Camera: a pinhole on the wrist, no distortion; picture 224 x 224 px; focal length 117.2 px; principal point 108.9 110.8 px. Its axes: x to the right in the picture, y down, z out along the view. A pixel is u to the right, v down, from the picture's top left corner.
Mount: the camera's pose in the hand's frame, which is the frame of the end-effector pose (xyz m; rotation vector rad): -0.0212 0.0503 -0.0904 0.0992 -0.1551 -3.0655
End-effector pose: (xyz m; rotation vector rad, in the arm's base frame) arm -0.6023 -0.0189 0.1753 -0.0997 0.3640 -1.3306
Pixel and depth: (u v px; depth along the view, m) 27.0 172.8 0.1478
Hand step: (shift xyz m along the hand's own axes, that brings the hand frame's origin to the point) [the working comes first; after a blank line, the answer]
In the camera's frame: -0.1033 0.0782 0.1478

0.0768 -0.0051 0.0707
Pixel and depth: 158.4 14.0 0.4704
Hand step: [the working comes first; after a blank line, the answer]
In the camera's frame: 0.1987 -0.3885 0.4704

-0.2770 0.4675 0.3245
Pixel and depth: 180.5 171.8 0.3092
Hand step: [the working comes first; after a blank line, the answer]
In the camera's frame: 0.1889 0.1609 0.3092

-0.2194 -0.0929 0.2217
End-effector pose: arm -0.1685 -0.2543 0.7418 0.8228 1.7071 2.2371
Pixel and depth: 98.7 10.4 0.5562
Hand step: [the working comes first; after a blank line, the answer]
In the camera's frame: -0.0484 -0.4765 0.5562

-0.0428 0.5815 0.4157
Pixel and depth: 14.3 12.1 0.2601
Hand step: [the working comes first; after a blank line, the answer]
In the camera's frame: -0.2099 -0.2190 0.2601

0.1554 0.3087 0.1581
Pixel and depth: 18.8 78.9 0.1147
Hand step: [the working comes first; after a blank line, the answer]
In the camera's frame: -0.0882 -0.0312 0.1147

0.0567 0.0991 0.0256
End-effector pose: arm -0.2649 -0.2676 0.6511 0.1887 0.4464 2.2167
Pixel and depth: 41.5 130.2 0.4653
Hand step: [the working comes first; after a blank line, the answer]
In the camera's frame: -0.2676 0.0770 0.4653

0.2187 0.0394 0.3958
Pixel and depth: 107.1 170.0 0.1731
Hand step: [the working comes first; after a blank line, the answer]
In the camera's frame: -0.0027 0.0874 0.1731

-0.0244 -0.0192 0.0906
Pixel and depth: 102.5 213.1 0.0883
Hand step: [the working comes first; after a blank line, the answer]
In the camera's frame: -0.0048 0.0771 0.0883

-0.0172 -0.0171 0.0055
